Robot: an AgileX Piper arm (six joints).
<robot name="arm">
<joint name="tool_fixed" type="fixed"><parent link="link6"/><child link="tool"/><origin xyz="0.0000 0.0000 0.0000" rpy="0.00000 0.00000 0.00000"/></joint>
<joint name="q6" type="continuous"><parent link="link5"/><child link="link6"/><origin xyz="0.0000 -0.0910 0.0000" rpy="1.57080 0.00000 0.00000"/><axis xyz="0 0 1"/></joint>
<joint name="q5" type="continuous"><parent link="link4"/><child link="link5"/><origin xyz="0.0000 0.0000 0.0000" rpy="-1.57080 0.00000 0.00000"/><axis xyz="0 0 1"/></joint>
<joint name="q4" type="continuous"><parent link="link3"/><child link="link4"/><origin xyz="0.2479 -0.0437 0.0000" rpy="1.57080 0.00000 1.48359"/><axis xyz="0 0 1"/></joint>
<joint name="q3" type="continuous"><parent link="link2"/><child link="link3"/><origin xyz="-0.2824 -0.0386 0.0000" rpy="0.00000 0.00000 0.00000"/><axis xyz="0 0 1"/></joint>
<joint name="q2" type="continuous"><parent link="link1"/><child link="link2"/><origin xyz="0.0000 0.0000 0.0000" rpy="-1.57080 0.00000 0.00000"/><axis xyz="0 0 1"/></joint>
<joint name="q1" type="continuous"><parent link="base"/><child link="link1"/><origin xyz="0.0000 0.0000 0.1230" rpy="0.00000 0.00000 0.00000"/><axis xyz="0 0 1"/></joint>
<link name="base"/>
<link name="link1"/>
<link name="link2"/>
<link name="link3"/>
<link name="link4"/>
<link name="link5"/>
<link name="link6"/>
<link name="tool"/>
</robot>
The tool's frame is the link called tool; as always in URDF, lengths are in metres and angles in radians. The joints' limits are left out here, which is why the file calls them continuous.
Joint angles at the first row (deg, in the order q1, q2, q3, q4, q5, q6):
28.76 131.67 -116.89 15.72 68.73 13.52
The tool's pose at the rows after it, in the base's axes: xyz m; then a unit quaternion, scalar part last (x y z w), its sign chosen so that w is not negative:
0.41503, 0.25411, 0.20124, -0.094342, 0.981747, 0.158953, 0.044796
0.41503, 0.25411, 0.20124, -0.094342, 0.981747, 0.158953, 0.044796
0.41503, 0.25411, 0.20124, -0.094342, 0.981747, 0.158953, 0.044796
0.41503, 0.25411, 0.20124, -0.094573, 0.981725, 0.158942, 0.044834
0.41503, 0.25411, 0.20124, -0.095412, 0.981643, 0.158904, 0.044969
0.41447, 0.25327, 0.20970, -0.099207, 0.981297, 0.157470, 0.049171
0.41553, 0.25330, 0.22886, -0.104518, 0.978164, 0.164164, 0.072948
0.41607, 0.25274, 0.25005, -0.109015, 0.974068, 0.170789, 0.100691
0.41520, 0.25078, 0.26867, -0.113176, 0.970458, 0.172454, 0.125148
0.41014, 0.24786, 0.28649, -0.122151, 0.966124, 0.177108, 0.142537
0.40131, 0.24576, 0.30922, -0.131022, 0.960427, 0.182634, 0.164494
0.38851, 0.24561, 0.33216, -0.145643, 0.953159, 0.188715, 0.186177
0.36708, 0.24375, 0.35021, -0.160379, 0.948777, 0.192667, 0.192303
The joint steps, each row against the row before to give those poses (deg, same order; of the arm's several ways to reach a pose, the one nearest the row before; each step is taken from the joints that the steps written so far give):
0.00 0.00 0.00 0.04 0.00 0.00
0.00 0.00 0.00 0.00 0.00 0.00
0.00 0.00 0.00 0.00 0.00 0.00
0.00 0.00 0.00 0.00 0.00 -0.03
0.00 0.00 0.00 0.00 0.00 -0.09
0.00 -0.57 -0.87 -0.43 1.05 0.00
0.00 -1.11 -2.10 -0.37 0.37 -0.11
0.00 -1.24 -2.26 -0.55 0.21 0.00
0.00 -1.32 -1.60 -0.91 0.20 0.00
0.00 -2.10 -0.06 -0.10 0.16 -0.83
0.35 -2.77 0.00 -0.32 0.12 -0.40
0.82 -3.12 0.45 -0.29 0.00 -0.69
1.18 -4.72 3.80 0.01 0.01 -0.53

